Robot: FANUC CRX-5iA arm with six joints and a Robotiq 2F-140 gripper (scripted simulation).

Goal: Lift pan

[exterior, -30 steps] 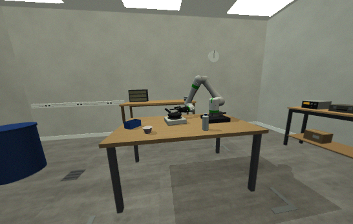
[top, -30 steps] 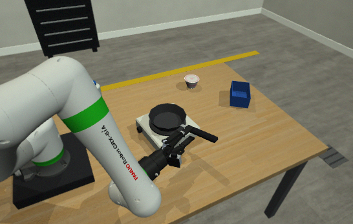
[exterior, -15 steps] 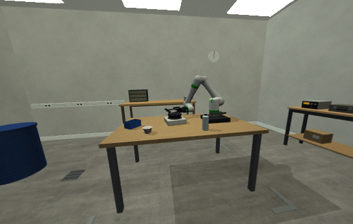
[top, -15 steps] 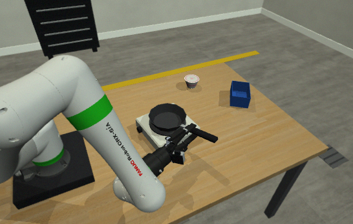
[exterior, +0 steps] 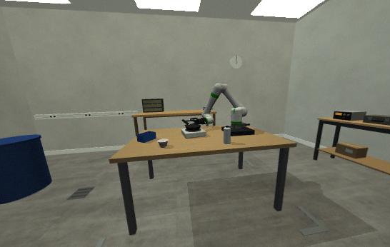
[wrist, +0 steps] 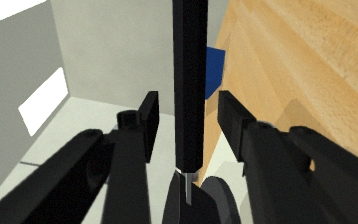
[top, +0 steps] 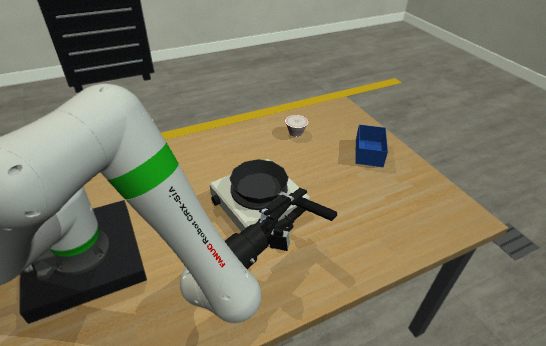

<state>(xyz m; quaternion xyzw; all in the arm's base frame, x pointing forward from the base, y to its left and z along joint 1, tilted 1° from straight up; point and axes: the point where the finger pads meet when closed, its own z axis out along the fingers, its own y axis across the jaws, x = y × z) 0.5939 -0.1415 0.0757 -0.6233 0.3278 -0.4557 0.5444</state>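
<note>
The pan lies 10 cm to the left of my hand, 3 cm behind it and 2 cm below it. The rest, counted from my hand: white hot plate: 15 cm to the left, 9 cm below, 7 cm behind; cup: 46 cm to the left, 26 cm ahead, 8 cm below; blue bin: 46 cm ahead, 23 cm to the left, 10 cm below.
</note>
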